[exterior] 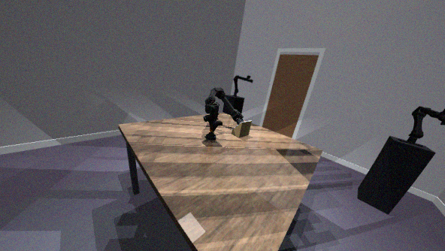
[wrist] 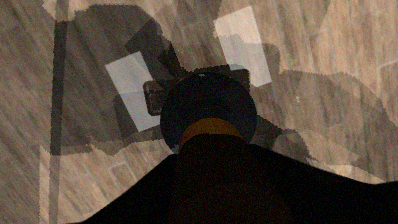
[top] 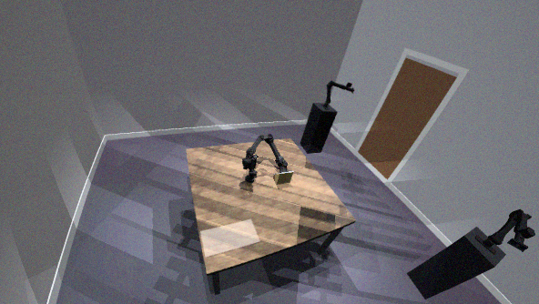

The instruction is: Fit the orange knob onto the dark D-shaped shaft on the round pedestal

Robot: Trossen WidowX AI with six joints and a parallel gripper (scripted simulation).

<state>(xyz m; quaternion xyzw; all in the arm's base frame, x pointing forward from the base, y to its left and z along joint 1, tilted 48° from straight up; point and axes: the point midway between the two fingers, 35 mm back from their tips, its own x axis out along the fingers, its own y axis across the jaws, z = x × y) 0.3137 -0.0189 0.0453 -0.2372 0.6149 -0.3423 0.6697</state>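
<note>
Now: the orange knob 2 cm above my gripper tip. Also, from my gripper tip: round pedestal: 4 cm below.
</note>
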